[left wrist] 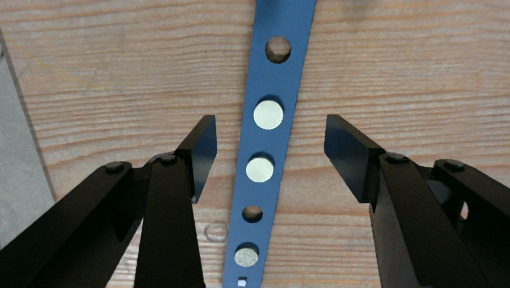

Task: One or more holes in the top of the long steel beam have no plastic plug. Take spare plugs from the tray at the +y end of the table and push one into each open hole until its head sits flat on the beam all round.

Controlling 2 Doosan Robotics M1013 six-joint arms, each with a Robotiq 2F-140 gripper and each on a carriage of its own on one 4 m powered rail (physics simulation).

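Note:
The long blue beam point(290, 75) runs from the top to the bottom of the left wrist view, leaning slightly. An open hole point(278, 49) shows near the top, and another open hole point(252, 214) lower down. Between them are two pale round plug heads, an upper plug point(268, 114) and a lower plug point(259, 169). A greyer, speckled plug point(246, 256) sits below the lower hole. My left gripper point(270, 132) is open, its fingers apart on either side of the beam, with no thing held between them. The right gripper and the plug tray do not show.
The beam lies over a wooden table top point(125, 100). The table's edge runs down the left side, with a grey surface point(17, 165) beyond it. A small white square mark point(242, 282) is on the beam near the bottom. A soft shadow falls at the top.

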